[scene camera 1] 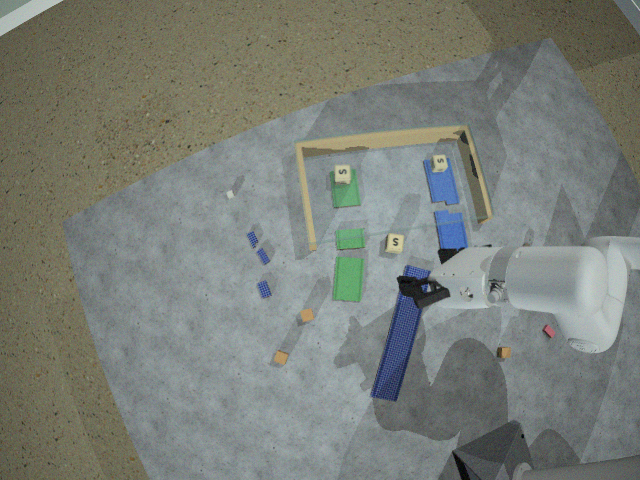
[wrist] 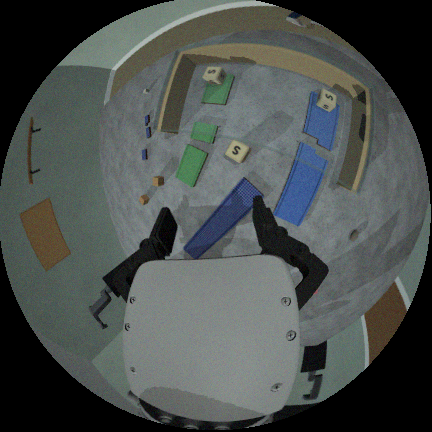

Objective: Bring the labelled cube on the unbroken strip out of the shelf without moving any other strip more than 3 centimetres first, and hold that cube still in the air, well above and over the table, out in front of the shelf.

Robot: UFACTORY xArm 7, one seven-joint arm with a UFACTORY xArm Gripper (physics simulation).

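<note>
The unbroken strip (scene camera 1: 398,346) (wrist: 220,220), dark blue and checked, lies slanted on the table in front of the shelf (scene camera 1: 382,139) (wrist: 280,57). A cream cube marked S (scene camera 1: 394,243) (wrist: 237,151) sits at the shelf's open front, apart from the strip's near end. My gripper (scene camera 1: 424,269) (wrist: 211,211) is open and empty, above the shelf end of the checked strip, with the cube beyond its fingertips. Another S cube (scene camera 1: 342,174) (wrist: 214,75) is on the broken green strip's rear piece, and a third (scene camera 1: 439,162) (wrist: 327,99) is on the broken blue strip's rear piece.
Green strip pieces (scene camera 1: 348,279) (wrist: 191,165) lie left of the central cube; a blue piece (scene camera 1: 451,229) (wrist: 301,185) lies right of it. The shelf has wooden side walls and a clear top. Small checked pieces (scene camera 1: 264,289) and orange blocks (scene camera 1: 307,315) lie farther left.
</note>
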